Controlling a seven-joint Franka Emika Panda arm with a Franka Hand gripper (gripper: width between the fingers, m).
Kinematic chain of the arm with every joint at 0, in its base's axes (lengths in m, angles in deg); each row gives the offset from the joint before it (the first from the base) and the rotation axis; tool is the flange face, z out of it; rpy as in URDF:
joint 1: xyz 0 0 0.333 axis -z
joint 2: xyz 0 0 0 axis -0.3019 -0.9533 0
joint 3: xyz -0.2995 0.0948 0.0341 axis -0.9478 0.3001 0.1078
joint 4: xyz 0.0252 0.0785 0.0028 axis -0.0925 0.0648 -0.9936
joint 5: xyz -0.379 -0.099 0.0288 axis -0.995 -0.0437 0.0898
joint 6: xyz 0 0 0 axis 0.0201 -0.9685 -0.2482
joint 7: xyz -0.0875 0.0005 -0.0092 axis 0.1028 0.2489 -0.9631
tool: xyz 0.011 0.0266 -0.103 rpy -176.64 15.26 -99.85
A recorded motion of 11 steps. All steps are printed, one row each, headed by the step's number.
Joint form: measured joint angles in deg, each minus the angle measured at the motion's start. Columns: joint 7, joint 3, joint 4, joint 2, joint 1, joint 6, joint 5.
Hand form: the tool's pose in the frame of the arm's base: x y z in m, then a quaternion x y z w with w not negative. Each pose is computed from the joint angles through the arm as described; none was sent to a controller.
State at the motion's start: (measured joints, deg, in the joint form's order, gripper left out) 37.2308 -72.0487 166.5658 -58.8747 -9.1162 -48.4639 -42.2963
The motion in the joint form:
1: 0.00 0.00 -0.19 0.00 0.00 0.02 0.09
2: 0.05 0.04 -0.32 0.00 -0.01 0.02 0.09
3: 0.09 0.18 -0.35 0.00 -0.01 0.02 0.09
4: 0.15 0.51 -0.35 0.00 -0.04 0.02 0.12
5: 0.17 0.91 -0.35 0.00 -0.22 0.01 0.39
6: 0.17 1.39 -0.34 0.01 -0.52 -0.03 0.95
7: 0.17 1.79 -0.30 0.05 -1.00 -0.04 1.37
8: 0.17 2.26 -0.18 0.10 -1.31 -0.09 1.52
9: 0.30 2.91 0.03 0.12 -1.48 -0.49 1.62
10: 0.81 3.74 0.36 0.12 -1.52 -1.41 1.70
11: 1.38 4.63 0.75 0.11 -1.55 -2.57 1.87
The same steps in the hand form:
1: 0.4094 0.0746 0.4230 -0.94985 -0.22857 -0.11063 0.18246
2: 0.4099 0.0751 0.4241 -0.94971 -0.22887 -0.11149 0.18229
3: 0.4098 0.0762 0.4242 -0.94960 -0.22971 -0.11129 0.18196
4: 0.4094 0.0788 0.4238 -0.94929 -0.23188 -0.11029 0.18143
5: 0.4088 0.0830 0.4235 -0.94845 -0.23490 -0.10954 0.18238
6: 0.4078 0.0888 0.4232 -0.94718 -0.23810 -0.10926 0.18499
7: 0.4063 0.0952 0.4228 -0.94565 -0.24291 -0.10833 0.18709
8: 0.4047 0.1006 0.4218 -0.94455 -0.24803 -0.10661 0.18693
9: 0.4032 0.1056 0.4201 -0.94409 -0.25165 -0.10598 0.18475
10: 0.4021 0.1102 0.4178 -0.94489 -0.25130 -0.10726 0.18036
11: 0.4009 0.1147 0.4153 -0.94589 -0.24978 -0.10983 0.17563

